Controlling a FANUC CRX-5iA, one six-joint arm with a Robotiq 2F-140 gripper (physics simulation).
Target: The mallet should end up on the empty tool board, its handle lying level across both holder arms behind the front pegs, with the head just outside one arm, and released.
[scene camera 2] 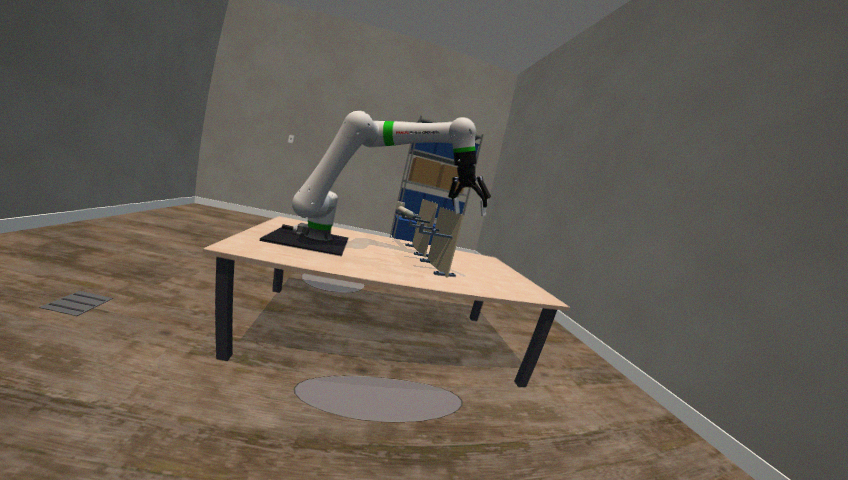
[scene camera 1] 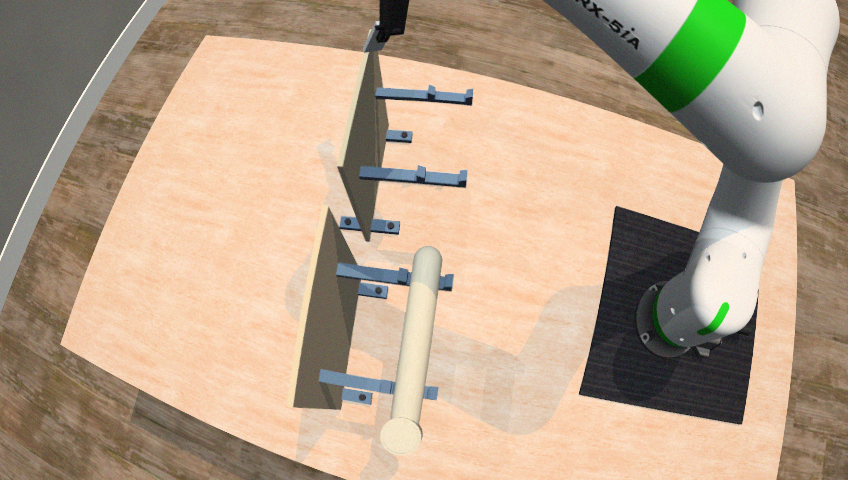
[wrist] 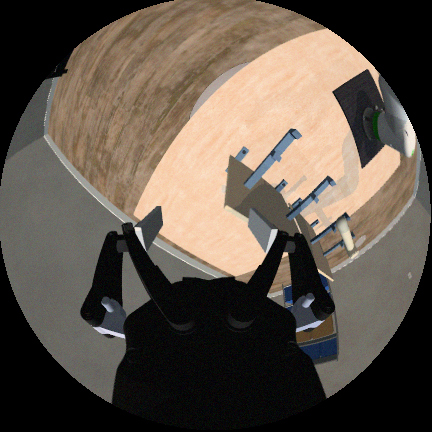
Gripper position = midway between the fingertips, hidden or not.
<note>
In view: the gripper (scene camera 2: pixel 470 214), a mallet (scene camera 1: pixel 402 435), a tool board (scene camera 1: pixel 360 160) and a tool board (scene camera 1: pixel 318 377).
The gripper shows as well in the wrist view (wrist: pixel 205 216).
</note>
